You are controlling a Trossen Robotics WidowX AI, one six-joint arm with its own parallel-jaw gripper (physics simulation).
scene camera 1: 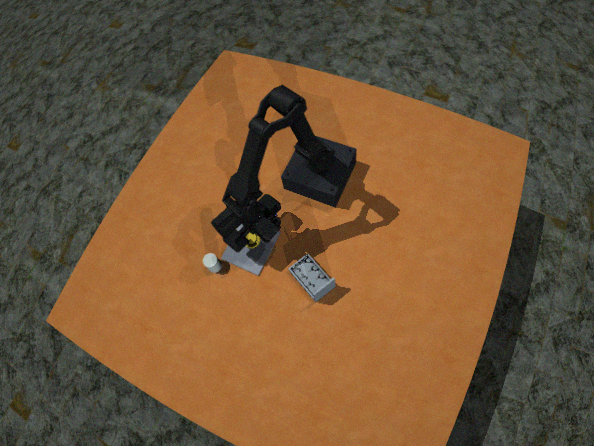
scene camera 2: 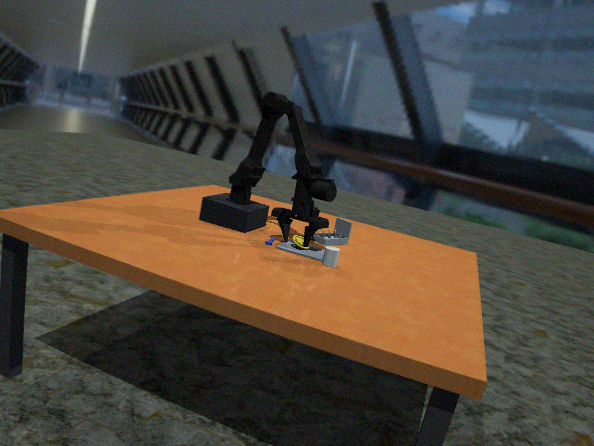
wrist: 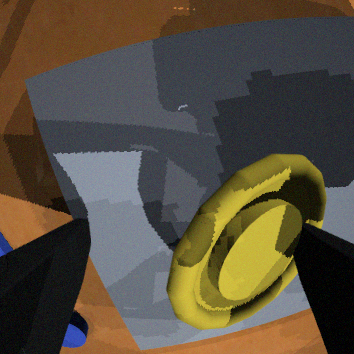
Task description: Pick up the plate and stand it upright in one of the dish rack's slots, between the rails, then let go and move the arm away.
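Note:
The yellow plate [scene camera 1: 253,241] [scene camera 2: 301,242] [wrist: 260,250] is tilted, with one edge raised, over the flat grey board [scene camera 1: 241,263] [wrist: 107,175]. My gripper [scene camera 2: 296,241] [wrist: 194,235] is open, low over the board. In the wrist view the right fingertip overlaps the plate's right side, and the left fingertip is well apart from the plate. Whether the right finger touches the plate I cannot tell. The fingertips are hard to make out in scene camera 1. The light grey dish rack [scene camera 1: 325,290] [scene camera 2: 343,230] stands apart from the board, with small dark rails and a raised end panel.
A white cylinder [scene camera 1: 211,261] [scene camera 2: 330,257] stands close beside the board. A small blue object [scene camera 2: 270,241] [wrist: 76,336] lies on the table near the board, by the left finger. The arm's dark base box [scene camera 1: 320,172] [scene camera 2: 233,214] stands behind the board.

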